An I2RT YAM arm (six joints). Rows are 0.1 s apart.
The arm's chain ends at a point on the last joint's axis. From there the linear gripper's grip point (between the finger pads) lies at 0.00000 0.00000 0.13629 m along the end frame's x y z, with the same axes.
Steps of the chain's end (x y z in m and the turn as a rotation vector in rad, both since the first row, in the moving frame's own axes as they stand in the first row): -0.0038, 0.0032, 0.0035, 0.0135, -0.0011, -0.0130; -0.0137, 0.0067, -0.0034, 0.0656, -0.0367, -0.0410; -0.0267, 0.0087, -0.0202, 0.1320, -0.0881, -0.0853; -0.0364, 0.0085, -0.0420, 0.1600, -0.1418, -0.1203; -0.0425, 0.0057, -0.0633, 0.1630, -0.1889, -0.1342; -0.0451, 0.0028, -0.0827, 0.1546, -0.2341, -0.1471; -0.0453, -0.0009, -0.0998, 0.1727, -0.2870, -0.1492; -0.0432, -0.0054, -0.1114, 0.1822, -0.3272, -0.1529; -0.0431, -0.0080, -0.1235, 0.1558, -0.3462, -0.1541
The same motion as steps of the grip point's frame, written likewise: -0.0040, 0.0014, 0.0035, 0.0135, -0.0011, -0.0130; -0.0189, -0.0021, -0.0038, 0.0656, -0.0367, -0.0410; -0.0394, -0.0087, -0.0219, 0.1320, -0.0881, -0.0853; -0.0568, -0.0119, -0.0451, 0.1600, -0.1418, -0.1203; -0.0694, -0.0145, -0.0675, 0.1630, -0.1889, -0.1342; -0.0780, -0.0156, -0.0880, 0.1546, -0.2341, -0.1471; -0.0853, -0.0210, -0.1074, 0.1727, -0.2870, -0.1492; -0.0885, -0.0262, -0.1208, 0.1822, -0.3272, -0.1529; -0.0906, -0.0251, -0.1332, 0.1558, -0.3462, -0.1541
